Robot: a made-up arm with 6 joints. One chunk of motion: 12 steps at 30 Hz.
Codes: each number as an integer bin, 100 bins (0 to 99) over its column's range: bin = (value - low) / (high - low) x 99, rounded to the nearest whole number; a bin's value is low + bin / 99 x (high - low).
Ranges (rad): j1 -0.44..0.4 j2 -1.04..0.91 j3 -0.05..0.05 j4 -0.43..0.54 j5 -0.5..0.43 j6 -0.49..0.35
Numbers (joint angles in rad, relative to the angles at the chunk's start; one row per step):
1: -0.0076 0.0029 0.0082 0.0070 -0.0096 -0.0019
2: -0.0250 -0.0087 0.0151 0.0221 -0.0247 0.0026
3: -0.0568 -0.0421 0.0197 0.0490 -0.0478 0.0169
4: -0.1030 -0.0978 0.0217 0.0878 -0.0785 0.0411
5: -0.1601 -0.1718 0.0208 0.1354 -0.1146 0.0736
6: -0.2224 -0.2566 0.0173 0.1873 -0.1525 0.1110
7: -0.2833 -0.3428 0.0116 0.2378 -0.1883 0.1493
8: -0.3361 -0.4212 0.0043 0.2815 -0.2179 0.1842
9: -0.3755 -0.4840 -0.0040 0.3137 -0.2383 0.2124
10: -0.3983 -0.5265 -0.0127 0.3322 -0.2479 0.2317
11: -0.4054 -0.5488 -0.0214 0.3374 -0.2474 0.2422
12: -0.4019 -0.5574 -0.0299 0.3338 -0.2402 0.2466
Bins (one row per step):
1: 51 53 58 45 52 58
2: 49 52 64 46 51 58
3: 45 51 69 49 48 60
4: 40 48 71 53 45 63
5: 33 44 70 58 41 66
6: 26 40 67 63 37 71
7: 18 35 61 68 33 75
8: 12 31 54 73 30 79
9: 8 28 46 76 28 83
10: 5 26 37 78 27 85
11: 4 25 28 78 27 86
12: 4 25 20 78 28 87

